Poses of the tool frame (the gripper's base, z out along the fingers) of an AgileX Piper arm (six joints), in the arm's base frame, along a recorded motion.
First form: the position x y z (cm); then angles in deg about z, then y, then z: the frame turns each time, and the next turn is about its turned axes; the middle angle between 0 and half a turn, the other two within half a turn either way.
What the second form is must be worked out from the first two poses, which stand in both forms.
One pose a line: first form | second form
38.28, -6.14, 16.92, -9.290, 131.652, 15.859 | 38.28, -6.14, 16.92, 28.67, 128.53, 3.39
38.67, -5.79, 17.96, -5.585, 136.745, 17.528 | 38.67, -5.79, 17.96, 27.42, 134.10, 5.65
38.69, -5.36, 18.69, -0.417, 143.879, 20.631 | 38.69, -5.36, 18.69, 26.34, 141.80, 8.25
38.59, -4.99, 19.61, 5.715, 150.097, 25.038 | 38.59, -4.99, 19.61, 25.31, 148.67, 10.68
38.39, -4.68, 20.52, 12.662, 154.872, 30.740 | 38.39, -4.68, 20.52, 24.53, 154.21, 12.87
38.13, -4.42, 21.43, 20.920, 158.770, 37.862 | 38.13, -4.42, 21.43, 23.69, 159.09, 14.79
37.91, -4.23, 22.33, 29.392, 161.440, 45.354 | 37.91, -4.23, 22.33, 22.84, 162.87, 16.31
